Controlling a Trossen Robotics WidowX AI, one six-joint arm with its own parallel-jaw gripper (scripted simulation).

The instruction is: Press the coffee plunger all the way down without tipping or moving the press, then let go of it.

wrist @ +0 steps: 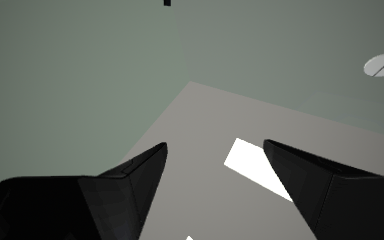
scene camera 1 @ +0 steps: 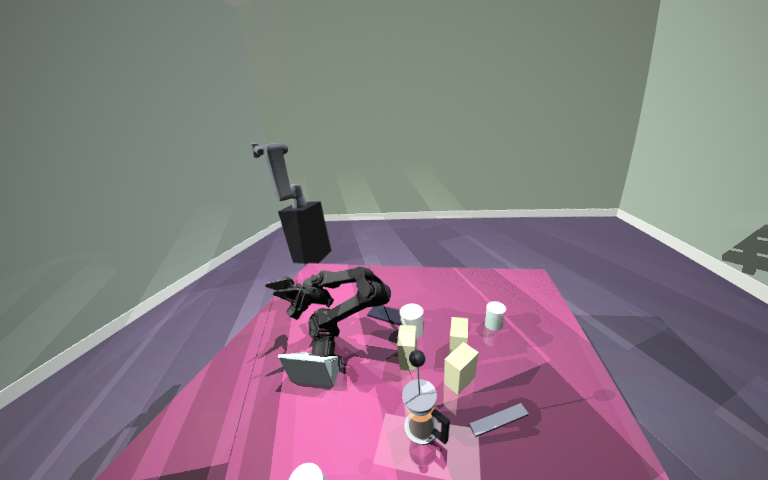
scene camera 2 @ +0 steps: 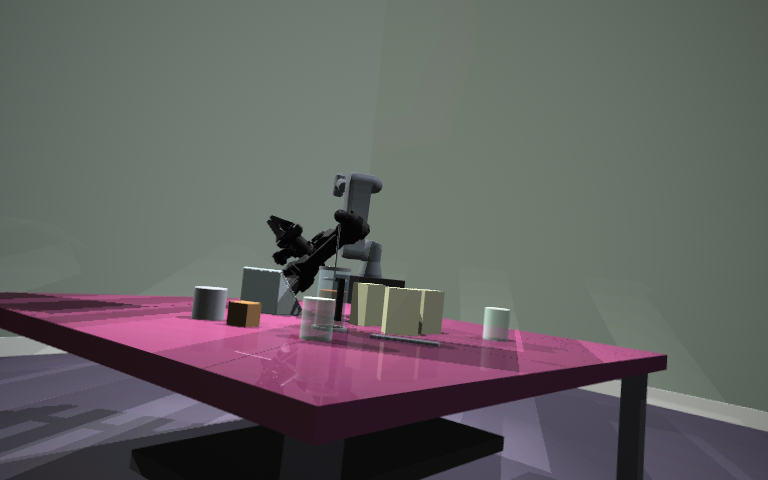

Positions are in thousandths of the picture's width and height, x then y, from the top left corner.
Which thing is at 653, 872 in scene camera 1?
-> A grey flat bar.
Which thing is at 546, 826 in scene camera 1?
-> A glass coffee press.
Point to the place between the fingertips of my gripper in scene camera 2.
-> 351, 455
